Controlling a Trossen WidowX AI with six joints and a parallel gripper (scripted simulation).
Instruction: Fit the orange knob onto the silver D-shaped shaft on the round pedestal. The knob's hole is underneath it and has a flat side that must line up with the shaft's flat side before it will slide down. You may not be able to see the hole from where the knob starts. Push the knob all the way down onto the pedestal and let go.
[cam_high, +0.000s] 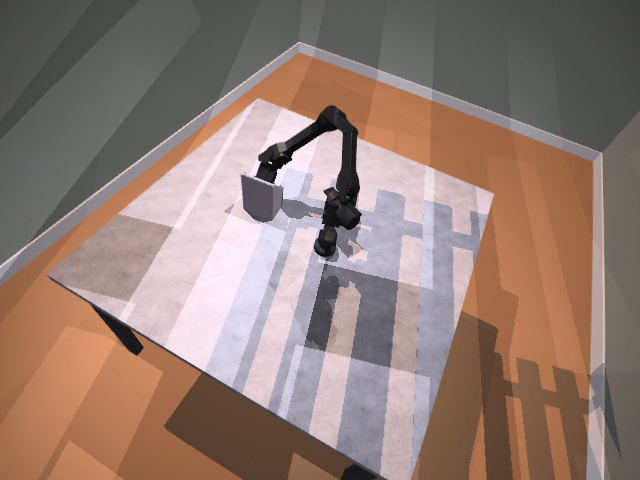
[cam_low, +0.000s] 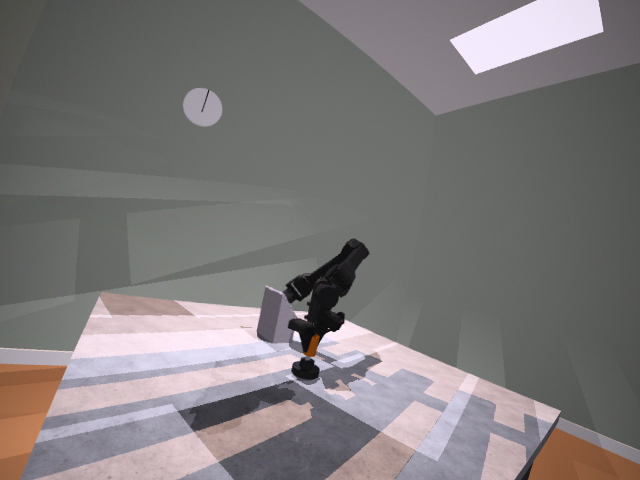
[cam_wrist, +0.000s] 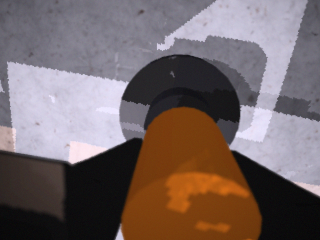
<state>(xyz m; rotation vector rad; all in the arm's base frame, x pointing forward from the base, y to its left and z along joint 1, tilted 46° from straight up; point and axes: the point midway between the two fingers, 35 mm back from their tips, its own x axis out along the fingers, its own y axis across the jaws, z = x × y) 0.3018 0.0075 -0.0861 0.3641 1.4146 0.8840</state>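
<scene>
Right now the round pedestal is 40 mm below my gripper tip. From my gripper tip the other things lie so: orange knob 30 mm above.
</scene>
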